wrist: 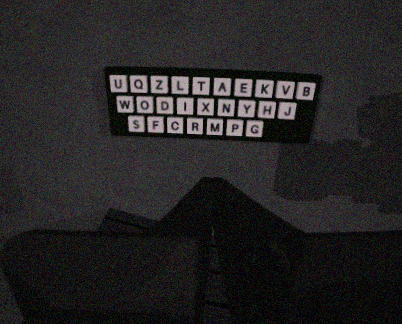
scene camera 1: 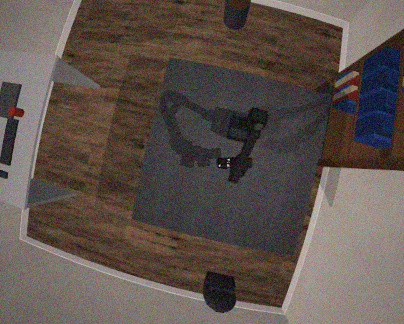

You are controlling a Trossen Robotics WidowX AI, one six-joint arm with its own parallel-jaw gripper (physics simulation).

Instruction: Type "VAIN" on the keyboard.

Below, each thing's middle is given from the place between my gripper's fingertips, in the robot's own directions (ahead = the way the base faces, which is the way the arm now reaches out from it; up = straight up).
My gripper is now 160 mm above the black keyboard (wrist: pixel 168 102).
